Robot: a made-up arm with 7 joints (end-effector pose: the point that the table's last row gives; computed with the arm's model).
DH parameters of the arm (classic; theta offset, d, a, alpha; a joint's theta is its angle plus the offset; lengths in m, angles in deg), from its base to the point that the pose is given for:
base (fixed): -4.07 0 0 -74.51
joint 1: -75.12 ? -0.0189 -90
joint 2: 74 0.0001 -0.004 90
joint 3: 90 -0.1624 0.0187 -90
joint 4: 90 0.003 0.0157 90
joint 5: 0 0.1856 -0.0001 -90
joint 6: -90 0 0.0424 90
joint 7: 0 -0.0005 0 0
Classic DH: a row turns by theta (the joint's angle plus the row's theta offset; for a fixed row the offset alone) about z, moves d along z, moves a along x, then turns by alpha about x.
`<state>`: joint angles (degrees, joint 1 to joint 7).
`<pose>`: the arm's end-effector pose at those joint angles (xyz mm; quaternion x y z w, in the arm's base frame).
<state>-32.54 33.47 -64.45 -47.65 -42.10 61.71 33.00</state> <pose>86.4 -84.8 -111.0 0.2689 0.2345 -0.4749 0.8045</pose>
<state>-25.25 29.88 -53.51 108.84 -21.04 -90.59 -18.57</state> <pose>83.7 242.6 -285.3 0.3425 0.1492 -0.3991 0.8374</pose>
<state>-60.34 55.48 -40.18 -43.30 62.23 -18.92 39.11</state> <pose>172.4 -53.6 11.8 0.3837 -0.8689 -0.1097 0.2927</pose>
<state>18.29 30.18 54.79 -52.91 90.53 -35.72 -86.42</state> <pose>115.0 170.9 -0.8 0.7817 0.5926 -0.1130 0.1584</pose>
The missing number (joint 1, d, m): 0.0508
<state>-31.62 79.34 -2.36 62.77 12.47 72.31 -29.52</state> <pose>135.8 398.2 -38.3 0.1300 0.7024 0.4935 0.4961</pose>
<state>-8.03 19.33 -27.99 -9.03 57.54 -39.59 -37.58</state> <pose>176.8 -27.7 -188.7 0.5467 -0.2085 -0.6274 0.5138</pose>
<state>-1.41 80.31 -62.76 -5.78 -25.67 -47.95 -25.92</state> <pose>69.7 147.2 -238.3 0.1061 0.1673 -0.6671 0.7182</pose>
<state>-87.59 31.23 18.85 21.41 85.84 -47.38 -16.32</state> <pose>310.4 100.7 165.9 0.8147 -0.3692 0.0466 0.4448</pose>
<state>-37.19 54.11 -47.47 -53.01 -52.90 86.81 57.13</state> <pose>131.6 -18.7 -95.8 0.5543 0.2140 -0.1510 0.7900</pose>
